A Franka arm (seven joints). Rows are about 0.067 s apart.
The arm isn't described. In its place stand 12 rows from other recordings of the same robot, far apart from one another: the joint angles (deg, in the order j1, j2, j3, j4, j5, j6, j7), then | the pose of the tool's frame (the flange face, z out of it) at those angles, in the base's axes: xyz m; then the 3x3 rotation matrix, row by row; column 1 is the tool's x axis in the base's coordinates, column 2 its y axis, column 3 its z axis.
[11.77 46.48 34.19 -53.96 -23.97 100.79 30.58] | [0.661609 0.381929 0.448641], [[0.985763 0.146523 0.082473], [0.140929 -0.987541 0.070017], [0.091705 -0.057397 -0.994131]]
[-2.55 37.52 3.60 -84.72 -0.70 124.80 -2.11] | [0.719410 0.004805 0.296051], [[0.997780 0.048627 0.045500], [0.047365 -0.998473 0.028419], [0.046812 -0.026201 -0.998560]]
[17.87 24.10 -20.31 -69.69 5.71 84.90 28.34] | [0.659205 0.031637 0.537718], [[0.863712 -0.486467 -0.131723], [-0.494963 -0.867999 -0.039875], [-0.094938 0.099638 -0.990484]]
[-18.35 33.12 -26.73 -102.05 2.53 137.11 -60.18] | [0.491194 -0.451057 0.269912], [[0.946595 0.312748 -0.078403], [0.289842 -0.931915 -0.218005], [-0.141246 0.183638 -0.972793]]
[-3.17 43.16 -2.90 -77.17 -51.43 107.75 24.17] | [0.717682 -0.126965 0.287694], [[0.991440 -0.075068 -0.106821], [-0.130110 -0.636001 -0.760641], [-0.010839 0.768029 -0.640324]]
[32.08 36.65 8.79 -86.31 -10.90 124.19 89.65] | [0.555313 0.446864 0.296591], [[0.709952 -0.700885 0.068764], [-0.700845 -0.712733 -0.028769], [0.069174 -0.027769 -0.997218]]
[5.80 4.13 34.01 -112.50 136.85 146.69 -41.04] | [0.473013 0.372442 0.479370], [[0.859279 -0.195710 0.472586], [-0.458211 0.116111 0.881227], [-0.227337 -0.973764 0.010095]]
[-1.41 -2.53 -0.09 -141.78 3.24 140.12 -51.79] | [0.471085 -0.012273 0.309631], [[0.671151 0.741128 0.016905], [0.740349 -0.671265 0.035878], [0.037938 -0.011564 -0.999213]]
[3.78 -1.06 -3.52 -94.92 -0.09 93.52 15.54] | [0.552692 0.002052 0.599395], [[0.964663 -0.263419 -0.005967], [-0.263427 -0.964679 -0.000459], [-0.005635 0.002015 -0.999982]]
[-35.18 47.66 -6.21 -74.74 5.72 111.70 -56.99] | [0.559169 -0.460934 0.229478], [[0.961499 0.241842 -0.130508], [0.257960 -0.958007 0.125215], [-0.094745 -0.154060 -0.983508]]
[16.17 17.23 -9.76 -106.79 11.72 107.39 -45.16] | [0.585307 0.086050 0.339164], [[0.671744 0.683061 -0.286685], [0.731711 -0.672196 0.112918], [-0.115579 -0.285623 -0.951347]]
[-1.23 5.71 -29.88 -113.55 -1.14 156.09 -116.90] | [0.537243 -0.312197 0.498569], [[0.132223 0.856715 0.498555], [0.932929 0.062379 -0.354617], [-0.334905 0.512005 -0.791006]]
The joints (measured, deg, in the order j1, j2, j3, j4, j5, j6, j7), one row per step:
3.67 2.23 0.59 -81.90 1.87 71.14 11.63
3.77 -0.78 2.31 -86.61 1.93 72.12 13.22
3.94 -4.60 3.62 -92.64 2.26 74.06 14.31
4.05 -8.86 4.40 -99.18 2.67 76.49 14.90
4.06 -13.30 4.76 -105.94 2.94 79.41 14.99
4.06 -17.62 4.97 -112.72 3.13 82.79 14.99
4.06 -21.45 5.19 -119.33 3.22 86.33 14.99
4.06 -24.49 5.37 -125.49 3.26 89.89 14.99
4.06 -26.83 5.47 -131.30 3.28 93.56 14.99
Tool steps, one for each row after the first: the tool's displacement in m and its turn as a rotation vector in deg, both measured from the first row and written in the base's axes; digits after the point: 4 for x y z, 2 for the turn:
-0.0163 0.0156 -0.0074 -0.43 0.74 0.25
-0.0359 0.0283 -0.0178 -0.65 1.03 0.60
-0.0574 0.0353 -0.0297 -0.75 0.90 0.78
-0.0788 0.0367 -0.0434 -0.84 0.30 0.84
-0.0991 0.0361 -0.0596 -0.94 -0.62 0.77
-0.1173 0.0349 -0.0798 -1.16 -1.41 0.68
-0.1324 0.0332 -0.1033 -1.41 -1.87 0.54
-0.1451 0.0306 -0.1295 -1.65 -2.10 0.34

